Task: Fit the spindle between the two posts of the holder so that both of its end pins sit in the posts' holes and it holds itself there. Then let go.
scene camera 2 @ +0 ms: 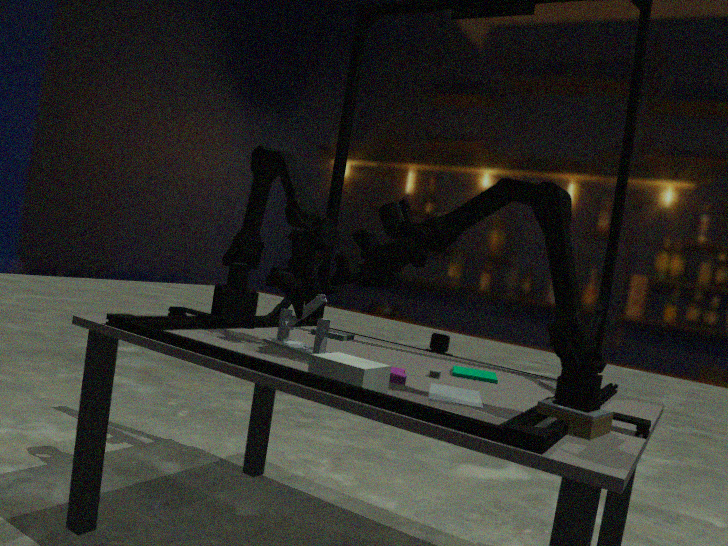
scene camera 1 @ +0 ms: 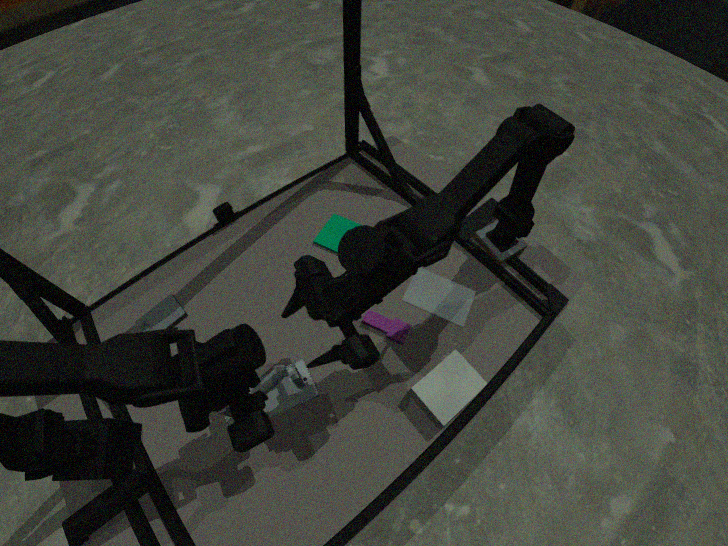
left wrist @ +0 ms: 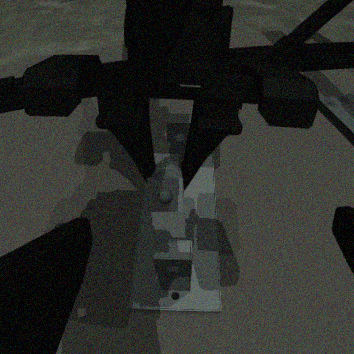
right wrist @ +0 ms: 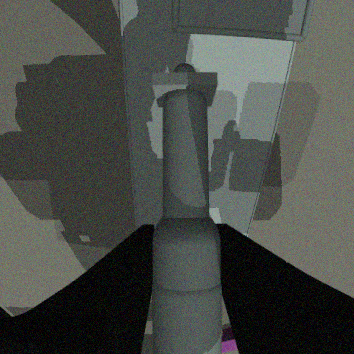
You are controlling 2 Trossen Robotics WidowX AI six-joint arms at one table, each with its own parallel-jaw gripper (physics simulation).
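Places are measured from the left arm's base along level axes (x right, y ahead, z up), in centimetres.
Pixels of known places: left gripper, fingertip midpoint: [scene camera 2: 344, 283] [scene camera 1: 295, 341] [left wrist: 213, 224]; right gripper, fingertip midpoint: [scene camera 2: 303, 319] [scene camera 1: 263, 392] [right wrist: 183, 234]; left arm's base at its link origin: [scene camera 2: 576, 405] [scene camera 1: 501, 238]; right arm's base at its link origin: [scene camera 2: 236, 288] [scene camera 1: 80, 448].
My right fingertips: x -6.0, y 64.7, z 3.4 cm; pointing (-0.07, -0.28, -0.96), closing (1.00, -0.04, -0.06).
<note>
Ahead of a thing's pixels: the offset from my right fingertips to its top centre. "spot": to the spot under its first point.
The grey holder {dx +0.8, dy +0.6, dz -6.5 cm} [scene camera 1: 292, 401] [left wrist: 207, 272] [right wrist: 240, 57] stands on the table; in scene camera 2 its two posts, left post {spot: dx +0.4, dy +6.9, dz -3.2 cm} [scene camera 2: 283, 327] and right post {dx +0.5, dy -6.3, dz +1.2 cm} [scene camera 2: 321, 337], stand upright. The grey spindle [scene camera 1: 271, 377] [scene camera 2: 312, 307] [right wrist: 185, 265] is above the holder, tilted in scene camera 2 with its right end higher, over the right post's top. My right gripper [left wrist: 167, 186] [right wrist: 183, 234] is shut on the spindle's thick middle. One end block and round pin show in the right wrist view, clear of the post. My left gripper [scene camera 1: 297, 340] [left wrist: 213, 224] is open and empty above the holder's near end. The far pin is hidden.
A white block {dx -15.5, dy -30.4, dz -2.3 cm} [scene camera 1: 449, 387] [scene camera 2: 346, 367], a magenta piece {dx +2.3, dy -27.6, dz -5.8 cm} [scene camera 1: 385, 325] [scene camera 2: 397, 375], a pale flat plate {dx +2.3, dy -42.4, dz -6.9 cm} [scene camera 1: 438, 293] [scene camera 2: 455, 394] and a green plate {dx +28.5, dy -30.8, dz -6.4 cm} [scene camera 1: 334, 232] [scene camera 2: 473, 373] lie right of the holder. A grey flat piece {dx +28.2, dy +16.7, dz -5.8 cm} [scene camera 1: 167, 313] lies behind the right arm.
</note>
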